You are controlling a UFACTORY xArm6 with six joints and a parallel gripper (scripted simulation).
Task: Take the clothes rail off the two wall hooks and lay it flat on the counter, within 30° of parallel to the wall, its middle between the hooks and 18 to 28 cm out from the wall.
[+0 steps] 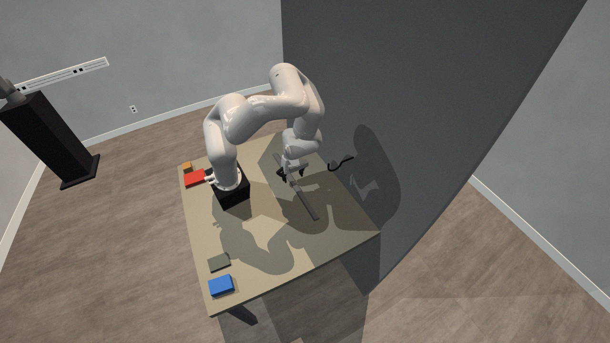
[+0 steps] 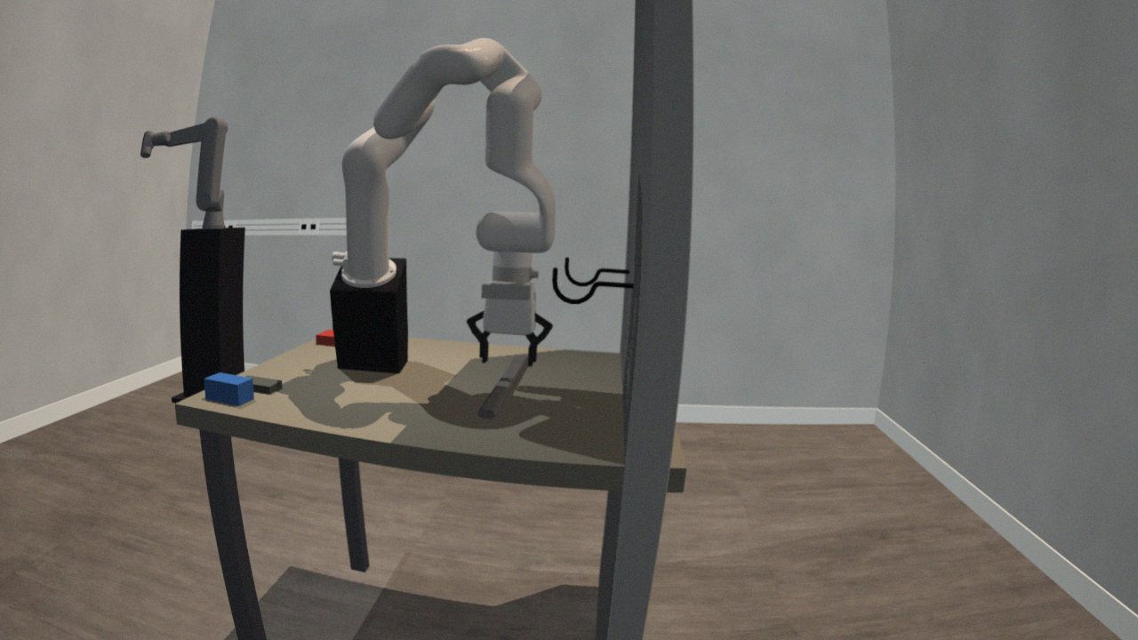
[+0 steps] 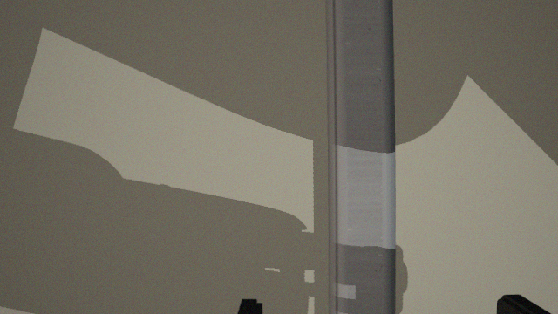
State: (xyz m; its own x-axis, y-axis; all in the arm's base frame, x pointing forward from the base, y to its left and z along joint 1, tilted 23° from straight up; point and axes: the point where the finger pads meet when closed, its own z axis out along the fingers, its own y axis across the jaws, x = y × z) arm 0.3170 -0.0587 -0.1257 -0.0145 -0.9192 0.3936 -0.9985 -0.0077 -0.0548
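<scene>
Right now my hand is 5 cm above the clothes rail. The rest, counted from my hand: wall panel: 37 cm above, 25 cm ahead; grey pad: 48 cm behind, 25 cm to the right, 5 cm below; red block: 48 cm behind, 29 cm to the left, 4 cm below.
</scene>
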